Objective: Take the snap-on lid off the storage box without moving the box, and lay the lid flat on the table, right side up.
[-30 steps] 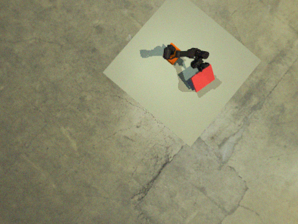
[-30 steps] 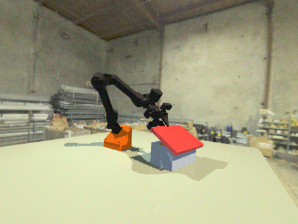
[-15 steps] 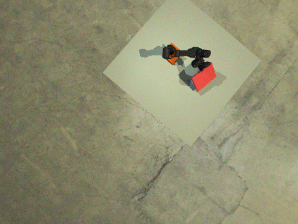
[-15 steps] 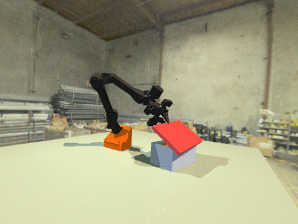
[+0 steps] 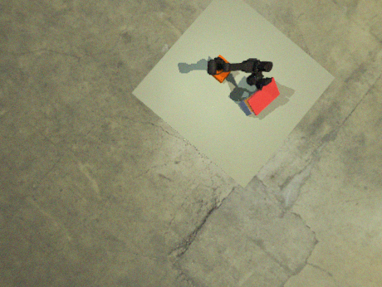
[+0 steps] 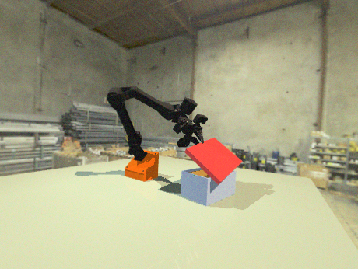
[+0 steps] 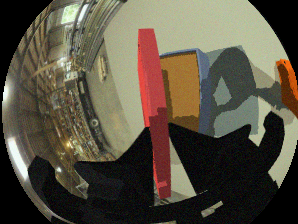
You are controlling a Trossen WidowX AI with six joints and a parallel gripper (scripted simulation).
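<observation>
The red lid is 70 mm ahead of my gripper tip, 40 mm below it and 10 mm to the left of it. From my gripper tip the other things lie so: storage box: 160 mm below, 50 mm ahead, 10 mm to the right.
</observation>
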